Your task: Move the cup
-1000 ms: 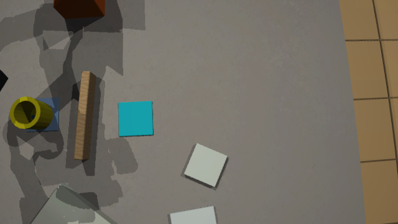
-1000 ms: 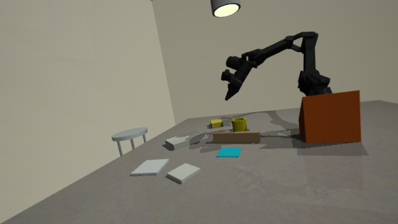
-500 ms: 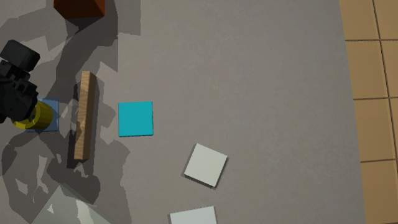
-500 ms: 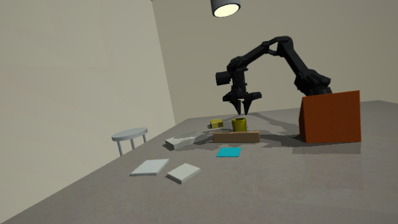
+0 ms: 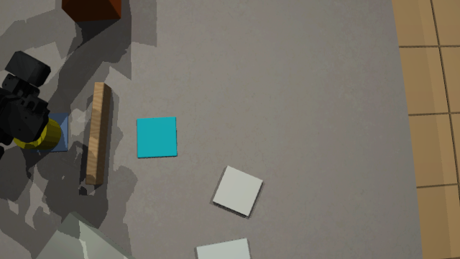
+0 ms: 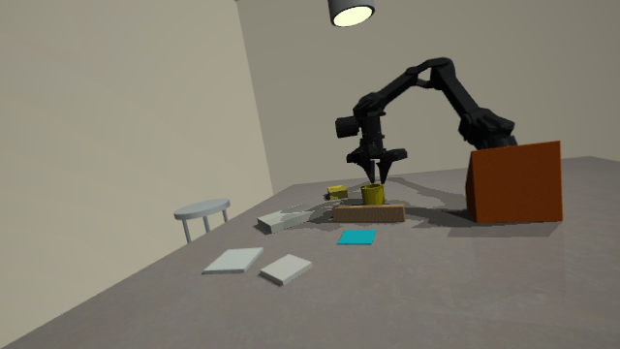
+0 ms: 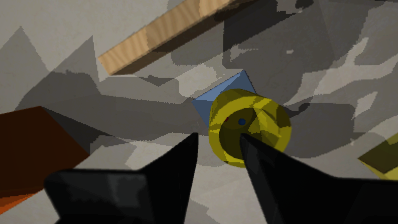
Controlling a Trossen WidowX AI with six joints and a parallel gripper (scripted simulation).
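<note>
My gripper tip is now 50 mm above the yellow cup, 20 mm to the left of it and 20 mm short of it. Also, from my gripper tip: wooden bar (100 mm to the left, 70 mm below, 30 mm ahead); then cyan pad (210 mm to the left, 90 mm below, 40 mm ahead); then blue pad (90 mm below, 20 mm ahead, 10 mm to the right).
</note>
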